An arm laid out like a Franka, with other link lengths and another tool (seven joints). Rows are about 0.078 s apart.
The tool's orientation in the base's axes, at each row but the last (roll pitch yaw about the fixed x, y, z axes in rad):
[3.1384 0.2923 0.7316]
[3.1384 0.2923 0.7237]
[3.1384 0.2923 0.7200]
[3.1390 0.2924 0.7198]
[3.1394 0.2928 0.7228]
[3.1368 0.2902 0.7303]
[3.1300 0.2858 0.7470]
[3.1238 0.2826 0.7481]
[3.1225 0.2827 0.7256]
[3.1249 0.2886 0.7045]
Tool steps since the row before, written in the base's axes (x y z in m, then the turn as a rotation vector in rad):
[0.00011 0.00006 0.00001 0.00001 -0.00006 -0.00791]
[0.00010 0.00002 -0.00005 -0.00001 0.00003 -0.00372]
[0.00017 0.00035 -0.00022 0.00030 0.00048 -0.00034]
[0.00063 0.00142 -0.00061 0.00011 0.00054 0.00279]
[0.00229 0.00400 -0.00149 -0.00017 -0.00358 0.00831]
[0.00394 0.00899 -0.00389 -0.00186 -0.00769 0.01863]
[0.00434 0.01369 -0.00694 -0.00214 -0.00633 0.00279]
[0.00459 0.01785 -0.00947 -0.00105 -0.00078 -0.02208]
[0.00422 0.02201 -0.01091 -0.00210 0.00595 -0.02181]
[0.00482 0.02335 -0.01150 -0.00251 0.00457 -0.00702]
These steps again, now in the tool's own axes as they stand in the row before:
[0.00011 0.00003 -0.00004 0.00225 0.00003 0.00758]
[0.00010 0.00005 0.00002 0.00108 -0.00004 0.00356]
[0.00041 -0.00015 0.00011 0.00062 -0.00016 0.00017]
[0.00153 -0.00065 0.00018 -0.00038 -0.00033 -0.00280]
[0.00461 -0.00149 0.00016 -0.00479 0.00259 -0.00723]
[0.00967 -0.00407 0.00115 -0.01157 0.00456 -0.01596]
[0.01394 -0.00713 0.00306 -0.00642 0.00320 -0.00098]
[0.01753 -0.01004 0.00459 0.00491 -0.00053 0.02156]
[0.02010 -0.01377 0.00526 0.00837 -0.00623 0.02017]
[0.02129 -0.01476 0.00543 0.00300 -0.00521 0.00635]

